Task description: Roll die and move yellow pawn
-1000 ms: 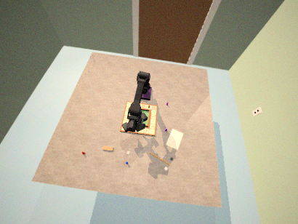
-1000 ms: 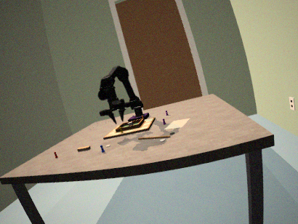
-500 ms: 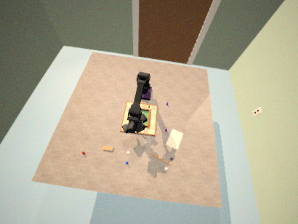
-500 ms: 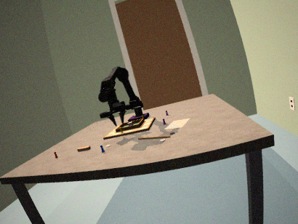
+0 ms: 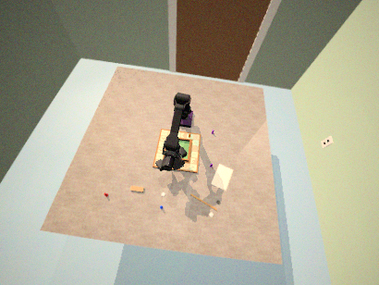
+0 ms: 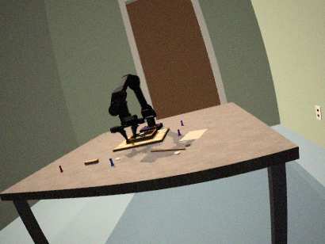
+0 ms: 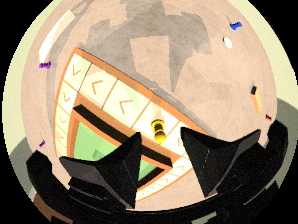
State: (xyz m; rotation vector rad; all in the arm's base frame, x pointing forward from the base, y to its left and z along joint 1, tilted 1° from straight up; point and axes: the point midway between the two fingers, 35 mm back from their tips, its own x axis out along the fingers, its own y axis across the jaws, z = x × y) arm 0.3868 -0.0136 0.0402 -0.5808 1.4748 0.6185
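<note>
Right now my gripper tip is 10 mm above the yellow pawn. The rest, counted from my gripper tip: green tray: 120 mm behind, 30 mm below, 20 mm to the left; blue pawn: 260 mm ahead, 20 mm below, 10 mm to the right; wooden block: 180 mm ahead, 170 mm to the right, 30 mm below.
</note>
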